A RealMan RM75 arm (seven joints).
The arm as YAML. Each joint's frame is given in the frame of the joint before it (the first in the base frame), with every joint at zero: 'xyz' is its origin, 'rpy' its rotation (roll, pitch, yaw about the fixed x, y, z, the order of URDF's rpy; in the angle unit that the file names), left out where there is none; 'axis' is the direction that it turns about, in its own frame. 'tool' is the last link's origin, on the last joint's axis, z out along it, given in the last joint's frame.
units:
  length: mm
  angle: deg
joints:
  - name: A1
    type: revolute
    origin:
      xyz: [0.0, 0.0, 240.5]
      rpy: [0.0, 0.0, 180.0]
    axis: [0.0, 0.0, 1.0]
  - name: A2
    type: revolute
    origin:
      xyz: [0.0, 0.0, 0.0]
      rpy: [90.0, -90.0, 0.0]
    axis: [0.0, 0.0, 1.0]
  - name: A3
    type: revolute
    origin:
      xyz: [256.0, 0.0, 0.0]
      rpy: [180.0, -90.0, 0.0]
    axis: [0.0, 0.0, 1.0]
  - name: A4
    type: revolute
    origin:
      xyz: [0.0, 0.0, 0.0]
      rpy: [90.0, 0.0, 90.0]
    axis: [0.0, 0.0, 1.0]
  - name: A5
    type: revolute
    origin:
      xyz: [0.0, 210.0, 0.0]
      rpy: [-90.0, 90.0, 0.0]
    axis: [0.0, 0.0, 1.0]
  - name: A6
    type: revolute
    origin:
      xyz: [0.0, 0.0, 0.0]
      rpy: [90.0, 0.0, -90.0]
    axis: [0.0, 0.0, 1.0]
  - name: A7
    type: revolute
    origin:
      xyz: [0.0, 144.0, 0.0]
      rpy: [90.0, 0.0, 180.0]
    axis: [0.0, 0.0, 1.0]
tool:
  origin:
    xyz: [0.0, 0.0, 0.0]
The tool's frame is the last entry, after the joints.
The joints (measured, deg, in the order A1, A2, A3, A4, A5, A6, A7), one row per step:
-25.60 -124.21 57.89 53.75 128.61 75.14 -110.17
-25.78 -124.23 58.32 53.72 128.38 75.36 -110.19
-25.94 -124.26 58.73 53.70 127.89 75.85 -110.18
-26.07 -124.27 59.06 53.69 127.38 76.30 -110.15
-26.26 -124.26 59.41 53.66 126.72 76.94 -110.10
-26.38 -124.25 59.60 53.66 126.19 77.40 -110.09
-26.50 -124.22 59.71 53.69 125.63 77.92 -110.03
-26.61 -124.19 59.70 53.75 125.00 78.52 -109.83
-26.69 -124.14 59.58 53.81 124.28 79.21 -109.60
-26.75 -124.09 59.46 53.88 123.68 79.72 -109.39
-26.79 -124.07 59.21 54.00 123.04 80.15 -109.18
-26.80 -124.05 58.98 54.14 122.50 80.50 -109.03
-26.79 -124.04 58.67 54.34 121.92 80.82 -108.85
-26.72 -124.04 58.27 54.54 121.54 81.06 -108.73
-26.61 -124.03 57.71 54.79 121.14 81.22 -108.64
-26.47 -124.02 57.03 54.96 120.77 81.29 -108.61
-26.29 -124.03 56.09 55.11 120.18 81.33 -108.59
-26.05 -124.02 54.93 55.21 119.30 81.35 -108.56
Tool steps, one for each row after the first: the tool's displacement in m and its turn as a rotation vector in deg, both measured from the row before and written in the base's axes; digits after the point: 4 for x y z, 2 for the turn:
0.0024 0.0000 -0.0014 -0.47 -0.17 -0.41
0.0032 -0.0005 -0.0015 -0.61 -0.51 -0.45
0.0028 -0.0004 -0.0011 -0.50 -0.52 -0.40
0.0036 -0.0005 -0.0011 -0.64 -0.69 -0.50
0.0025 -0.0003 -0.0005 -0.39 -0.57 -0.30
0.0025 -0.0002 -0.0001 -0.34 -0.61 -0.34
0.0026 -0.0002 0.0003 -0.27 -0.70 -0.44
0.0025 -0.0003 0.0008 -0.23 -0.83 -0.40
0.0020 0.0000 0.0009 -0.10 -0.66 -0.34
0.0019 0.0003 0.0013 0.11 -0.74 -0.28
0.0015 0.0003 0.0013 0.15 -0.62 -0.21
0.0015 0.0005 0.0016 0.29 -0.66 -0.21
0.0006 0.0004 0.0018 0.35 -0.50 -0.03
0.0001 0.0007 0.0025 0.59 -0.54 0.11
-0.0006 0.0007 0.0026 0.69 -0.56 0.34
-0.0007 0.0010 0.0034 0.97 -0.87 0.54
-0.0010 0.0012 0.0042 1.24 -1.20 0.73

